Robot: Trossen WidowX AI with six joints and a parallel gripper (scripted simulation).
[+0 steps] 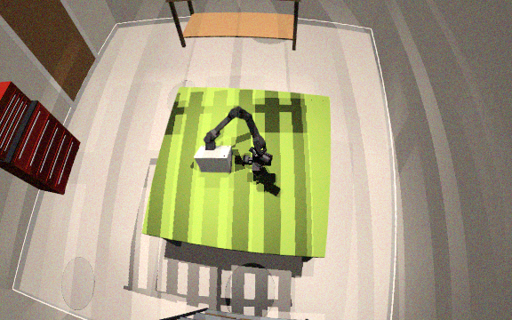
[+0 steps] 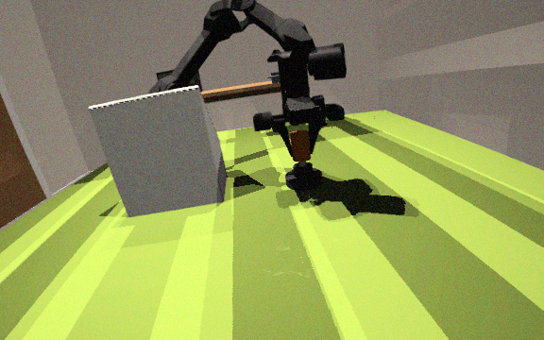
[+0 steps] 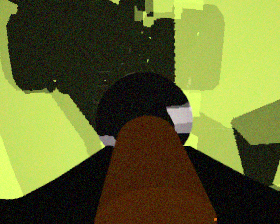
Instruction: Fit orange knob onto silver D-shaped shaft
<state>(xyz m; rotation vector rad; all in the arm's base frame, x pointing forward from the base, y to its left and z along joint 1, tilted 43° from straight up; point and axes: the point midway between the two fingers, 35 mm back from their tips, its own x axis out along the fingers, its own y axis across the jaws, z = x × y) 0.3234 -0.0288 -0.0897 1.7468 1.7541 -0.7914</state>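
My gripper tip is now 4 cm above the round dark pedestal. Also, from my gripper tip: orange knob (3 cm above).
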